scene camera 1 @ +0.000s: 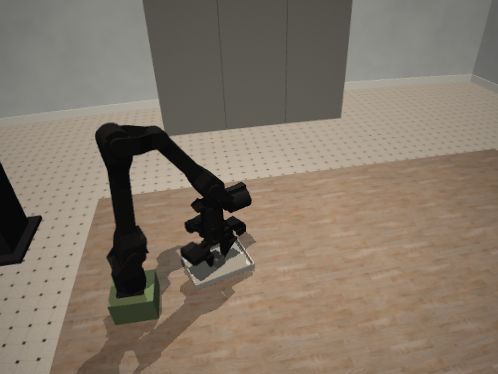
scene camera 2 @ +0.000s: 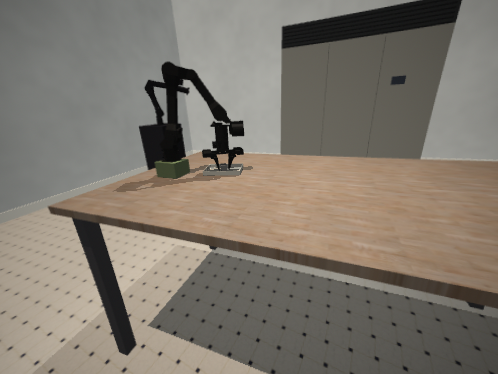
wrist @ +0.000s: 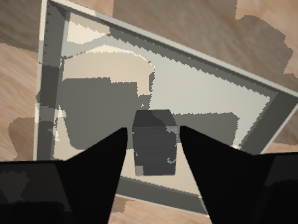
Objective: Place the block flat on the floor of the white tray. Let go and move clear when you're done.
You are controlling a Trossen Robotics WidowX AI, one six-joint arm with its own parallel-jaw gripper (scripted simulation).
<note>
In view: the gripper (scene camera 1: 216,261) and a grey block (wrist: 155,132).
The gripper also shows in the wrist view (wrist: 153,131).
</note>
